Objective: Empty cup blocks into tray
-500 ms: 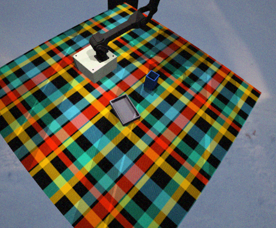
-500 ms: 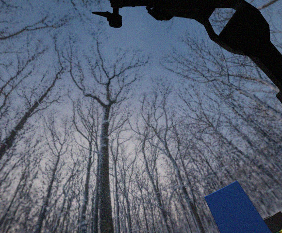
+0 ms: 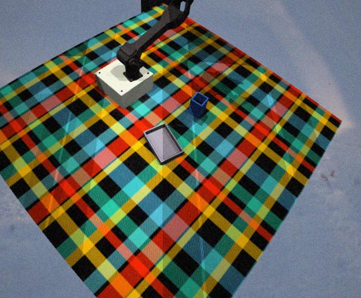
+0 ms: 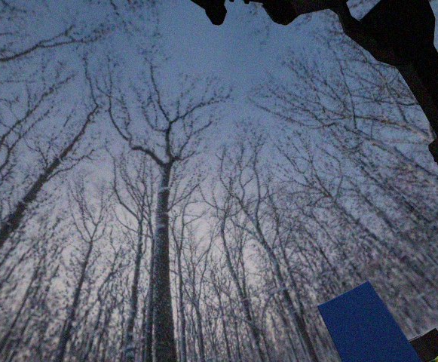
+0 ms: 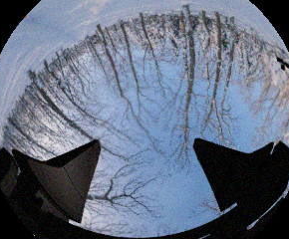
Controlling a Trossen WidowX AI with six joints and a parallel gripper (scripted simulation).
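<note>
My gripper tip is now 23 cm short of the red block, 31 cm to the left of it and 64 cm above it. Round my gripper tip: blue square cup 24 cm ahead, 31 cm to the right, 66 cm below.
</note>
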